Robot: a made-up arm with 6 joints.
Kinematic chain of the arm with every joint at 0, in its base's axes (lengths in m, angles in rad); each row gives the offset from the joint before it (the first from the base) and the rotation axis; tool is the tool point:
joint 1: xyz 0 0 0.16 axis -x
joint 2: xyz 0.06 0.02 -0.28 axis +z
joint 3: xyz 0.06 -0.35 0 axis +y
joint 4: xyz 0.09 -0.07 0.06 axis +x
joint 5: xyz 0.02 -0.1 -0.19 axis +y
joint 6: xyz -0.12 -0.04 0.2 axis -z
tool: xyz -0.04 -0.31 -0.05
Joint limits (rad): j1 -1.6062..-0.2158 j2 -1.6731..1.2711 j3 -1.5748..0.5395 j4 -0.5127..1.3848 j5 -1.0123..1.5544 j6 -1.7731..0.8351
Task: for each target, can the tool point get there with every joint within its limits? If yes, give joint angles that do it. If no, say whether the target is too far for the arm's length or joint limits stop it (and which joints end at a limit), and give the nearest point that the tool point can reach.
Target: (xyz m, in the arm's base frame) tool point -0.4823 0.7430 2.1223
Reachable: no: too far | nearest point -0.4288 0.5426 0.6173 | short by 1.519 m
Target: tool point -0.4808 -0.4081 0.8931
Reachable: no: joint limits stop it (at a limit: joint 1, joint 2, joint 4, joint 5, joint 6) | nearest point -0.5131 -0.0406 0.5178 | short by 0.526 m
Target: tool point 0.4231 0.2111 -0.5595
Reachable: yes | joints -1.0893 0.8147 0.1634 0.8884 0.0258 0.4474
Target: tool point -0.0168 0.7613 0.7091
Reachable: no: joint limits stop it (at a limit: joint 1, joint 2, joint 5, joint 6) | nearest point -0.1284 0.5949 0.5231 | short by 0.273 m
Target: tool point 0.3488 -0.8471 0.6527
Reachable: no: joint limits stop it (at a limit: joint 1, joint 4, joint 5) | nearest point 0.3038 -0.6280 0.1937 | short by 0.511 m
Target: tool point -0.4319 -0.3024 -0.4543
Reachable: yes | joints -0.6796 -0.6116 -0.6011 0.3510 0.5943 0.6236
